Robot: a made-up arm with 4 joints. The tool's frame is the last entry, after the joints.
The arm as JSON. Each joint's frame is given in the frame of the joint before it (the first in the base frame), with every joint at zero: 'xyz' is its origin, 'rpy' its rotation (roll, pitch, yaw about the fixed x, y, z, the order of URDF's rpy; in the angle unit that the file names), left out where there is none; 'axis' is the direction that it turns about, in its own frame. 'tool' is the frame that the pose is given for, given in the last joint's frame.
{
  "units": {
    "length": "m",
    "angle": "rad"
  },
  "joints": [
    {
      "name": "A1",
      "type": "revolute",
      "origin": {
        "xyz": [
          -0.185,
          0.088,
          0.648
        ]
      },
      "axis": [
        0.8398,
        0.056,
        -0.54
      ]
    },
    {
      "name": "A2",
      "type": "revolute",
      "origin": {
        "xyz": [
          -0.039,
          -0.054,
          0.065
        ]
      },
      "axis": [
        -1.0,
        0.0,
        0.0
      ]
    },
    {
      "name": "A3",
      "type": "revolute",
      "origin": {
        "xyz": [
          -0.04,
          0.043,
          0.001
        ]
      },
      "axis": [
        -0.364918,
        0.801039,
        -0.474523
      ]
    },
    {
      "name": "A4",
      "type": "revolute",
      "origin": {
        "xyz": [
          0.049,
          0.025,
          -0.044
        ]
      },
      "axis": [
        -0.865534,
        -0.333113,
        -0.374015
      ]
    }
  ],
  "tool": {
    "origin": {
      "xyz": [
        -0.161,
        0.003,
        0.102
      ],
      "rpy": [
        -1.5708,
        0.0,
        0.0
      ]
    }
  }
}
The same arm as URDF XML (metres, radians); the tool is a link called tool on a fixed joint. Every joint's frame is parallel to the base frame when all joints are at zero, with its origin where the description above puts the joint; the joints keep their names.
<robot name="arm">
<link name="base"/>
<link name="link1"/>
<link name="link2"/>
<link name="link3"/>
<link name="link4"/>
<link name="tool"/>
<joint name="A1" type="continuous"><parent link="base"/><child link="link1"/><origin xyz="-0.185 0.088 0.648"/><axis xyz="0.8398 0.056 -0.54"/></joint>
<joint name="A2" type="continuous"><parent link="link1"/><child link="link2"/><origin xyz="-0.039 -0.054 0.065"/><axis xyz="-1 0 0"/></joint>
<joint name="A3" type="continuous"><parent link="link2"/><child link="link3"/><origin xyz="-0.04 0.043 0.001"/><axis xyz="-0.364918 0.801039 -0.474523"/></joint>
<joint name="A4" type="continuous"><parent link="link3"/><child link="link4"/><origin xyz="0.049 0.025 -0.044"/><axis xyz="-0.865534 -0.333113 -0.374015"/></joint>
<joint name="tool_fixed" type="fixed"><parent link="link4"/><child link="tool"/><origin xyz="-0.161 0.003 0.102" rpy="-1.5708 0 0"/></joint>
</robot>

